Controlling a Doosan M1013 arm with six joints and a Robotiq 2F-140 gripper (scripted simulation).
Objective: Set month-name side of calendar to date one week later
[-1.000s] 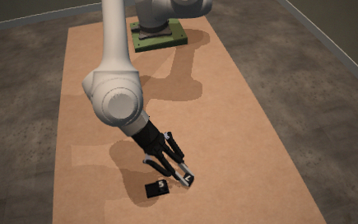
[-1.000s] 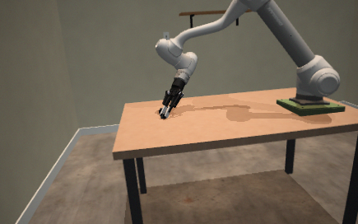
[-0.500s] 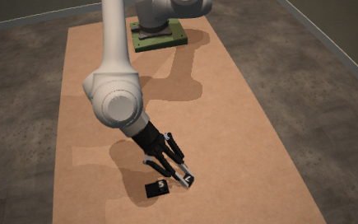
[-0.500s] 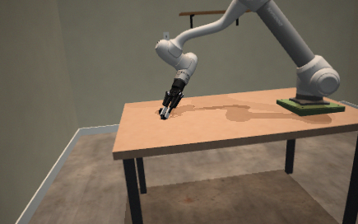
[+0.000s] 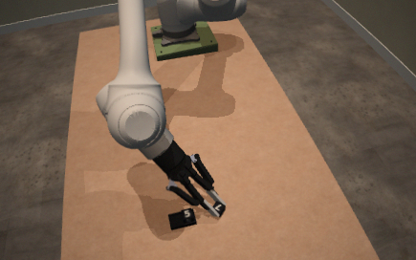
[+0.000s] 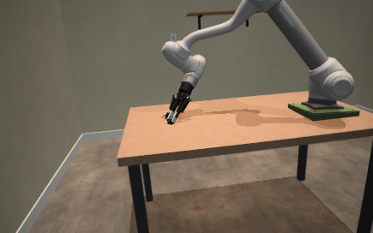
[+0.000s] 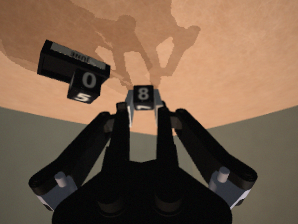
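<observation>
Now: hand 10 mm short of the black cube, 10 mm to the right of it and 20 mm above it.
</observation>
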